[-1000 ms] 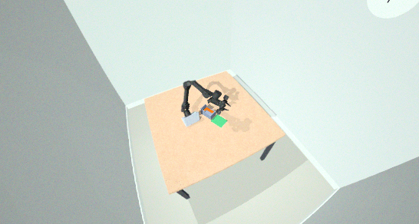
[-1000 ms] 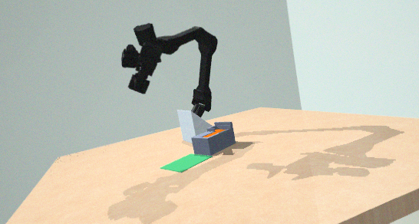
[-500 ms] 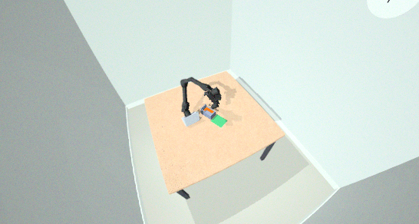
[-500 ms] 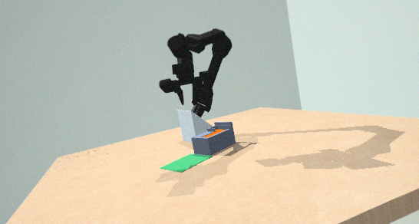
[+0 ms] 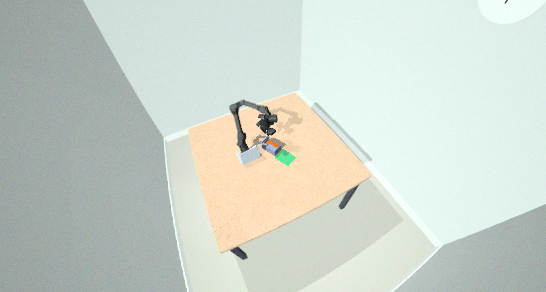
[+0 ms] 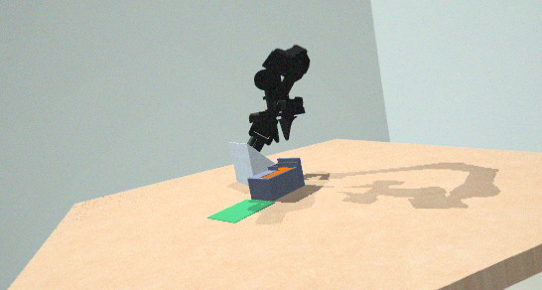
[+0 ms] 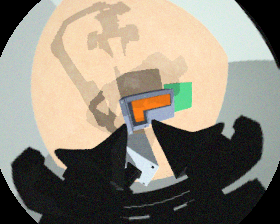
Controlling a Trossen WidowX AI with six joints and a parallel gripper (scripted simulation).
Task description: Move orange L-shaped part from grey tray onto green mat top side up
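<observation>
My gripper tip is now 10 cm above the orange L-shaped part and 4 cm to the left of it. Round my gripper tip: green mat 19 cm to the right, 16 cm below, 5 cm ahead.
</observation>
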